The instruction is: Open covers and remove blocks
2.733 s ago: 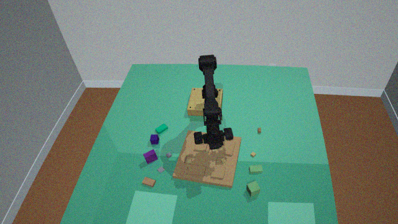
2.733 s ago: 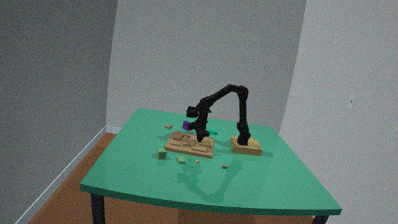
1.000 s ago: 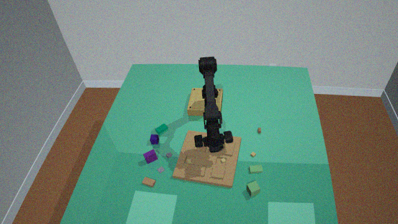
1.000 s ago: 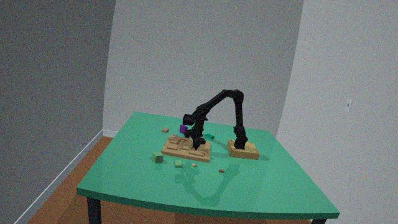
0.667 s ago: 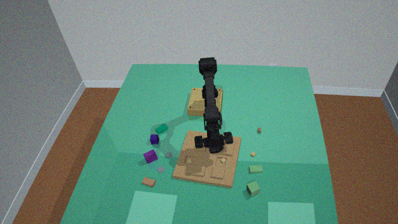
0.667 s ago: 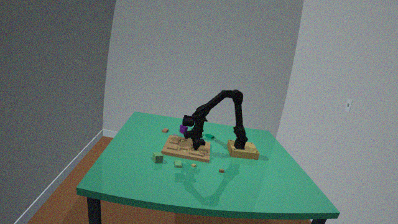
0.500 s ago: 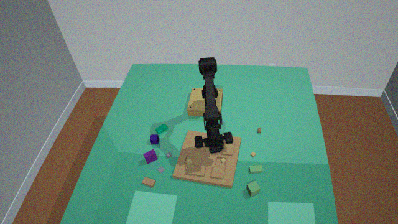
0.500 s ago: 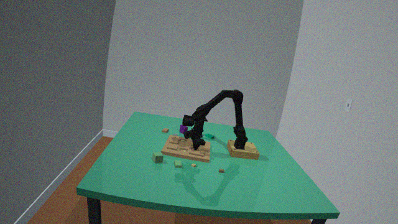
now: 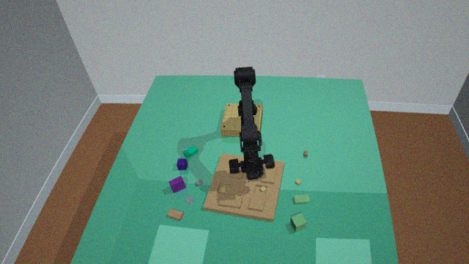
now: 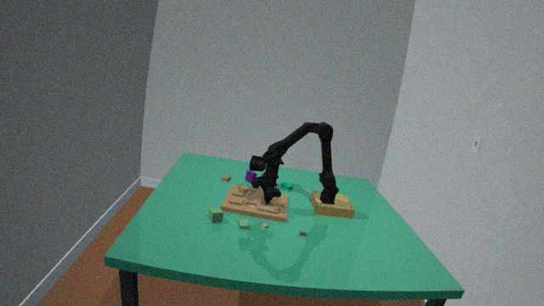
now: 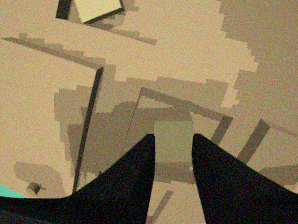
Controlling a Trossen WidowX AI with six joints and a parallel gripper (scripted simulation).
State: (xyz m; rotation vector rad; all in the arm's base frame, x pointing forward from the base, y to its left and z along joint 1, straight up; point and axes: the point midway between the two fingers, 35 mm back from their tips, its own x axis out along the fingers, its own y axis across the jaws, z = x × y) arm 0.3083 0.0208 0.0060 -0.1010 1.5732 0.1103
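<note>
Right now my gripper tip is 50 mm short of the tan puzzle board and 20 mm to the left of it. Also, from my gripper tip: teal block (160 mm behind, 300 mm to the right, 20 mm below); then orange block (180 mm ahead, 320 mm to the right, 20 mm below); then purple cube (70 mm behind, 330 mm to the right).
</note>
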